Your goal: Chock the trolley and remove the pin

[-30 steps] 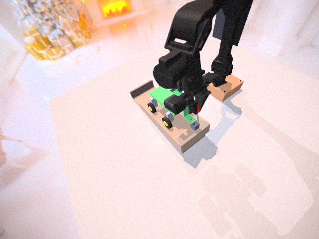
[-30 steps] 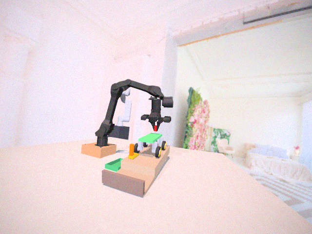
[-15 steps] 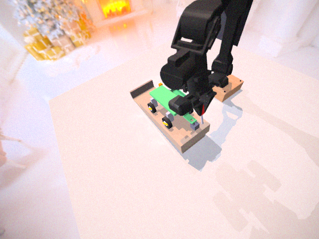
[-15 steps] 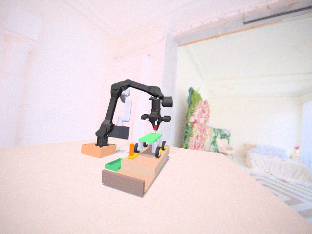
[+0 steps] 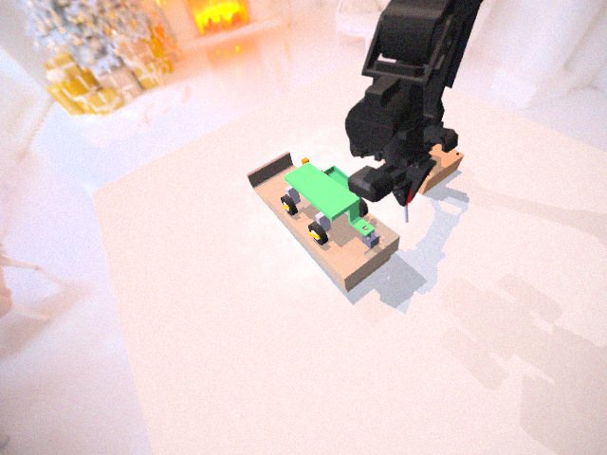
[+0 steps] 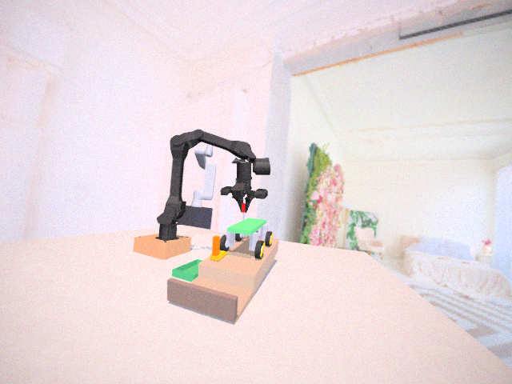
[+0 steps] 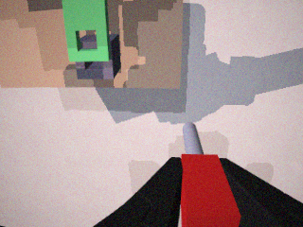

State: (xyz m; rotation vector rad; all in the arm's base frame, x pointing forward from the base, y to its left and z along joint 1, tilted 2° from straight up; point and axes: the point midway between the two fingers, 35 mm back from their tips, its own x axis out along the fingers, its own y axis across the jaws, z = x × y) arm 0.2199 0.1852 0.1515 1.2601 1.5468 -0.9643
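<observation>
My gripper tip is 7 cm short of the yellow chock, 24 cm to the left of it and 10 cm above it. The rest, counted from my gripper tip: red-headed stop pin (right at my gripper tip); then end wall (15 cm ahead, 39 cm to the right, 15 cm below); then trolley (10 cm ahead, 13 cm to the right, 7 cm below).
</observation>
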